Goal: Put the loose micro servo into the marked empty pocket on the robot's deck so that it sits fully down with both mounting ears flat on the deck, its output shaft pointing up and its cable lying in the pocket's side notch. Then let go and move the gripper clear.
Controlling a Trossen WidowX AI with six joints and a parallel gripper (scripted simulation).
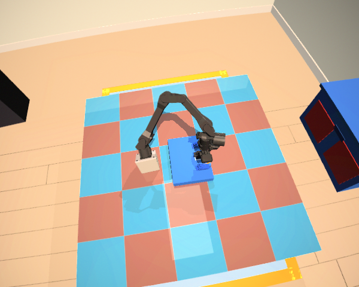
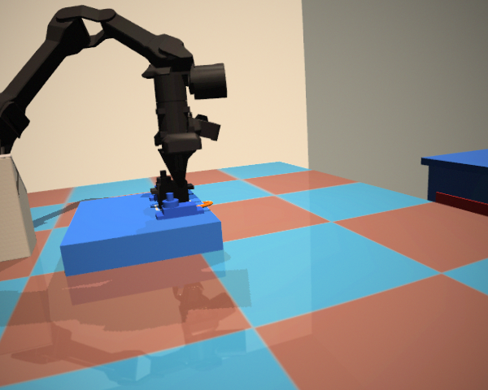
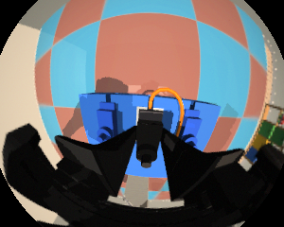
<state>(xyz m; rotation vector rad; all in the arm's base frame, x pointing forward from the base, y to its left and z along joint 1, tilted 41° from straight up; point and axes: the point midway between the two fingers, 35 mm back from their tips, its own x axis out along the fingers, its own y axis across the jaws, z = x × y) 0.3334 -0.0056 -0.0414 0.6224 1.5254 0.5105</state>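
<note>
Right now the blue deck is 12 cm behind my gripper tip, 6 cm below it and 1 cm to the left of it.
</note>
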